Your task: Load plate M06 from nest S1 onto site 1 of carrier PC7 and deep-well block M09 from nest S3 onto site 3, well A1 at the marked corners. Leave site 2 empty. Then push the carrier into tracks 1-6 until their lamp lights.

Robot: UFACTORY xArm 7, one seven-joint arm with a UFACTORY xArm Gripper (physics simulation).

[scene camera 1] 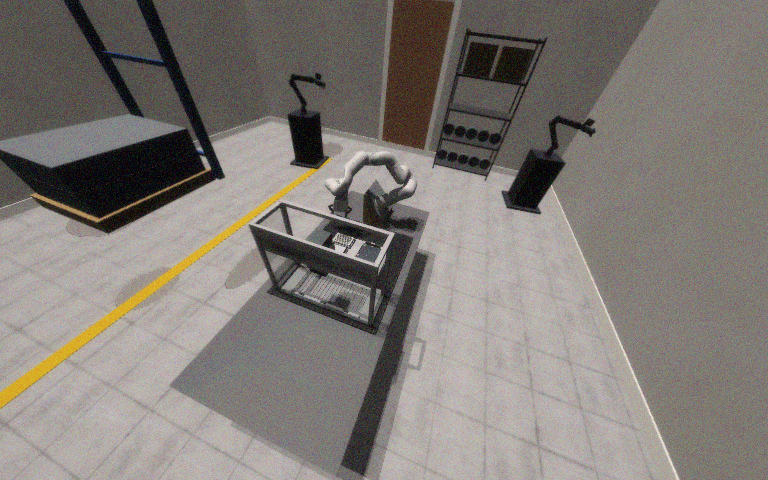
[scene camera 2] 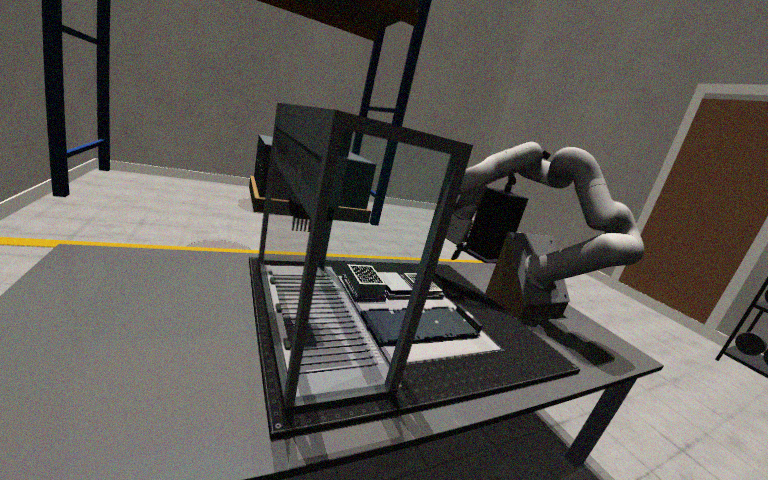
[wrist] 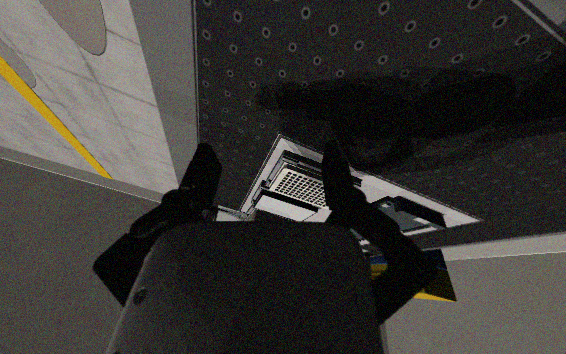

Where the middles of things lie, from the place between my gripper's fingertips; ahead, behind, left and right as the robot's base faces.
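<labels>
Relative to the carrier plate point(scene camera 2: 437, 323), my gripper is 80 mm above it, 270 mm to the right of it and 290 mm short of it.
</labels>
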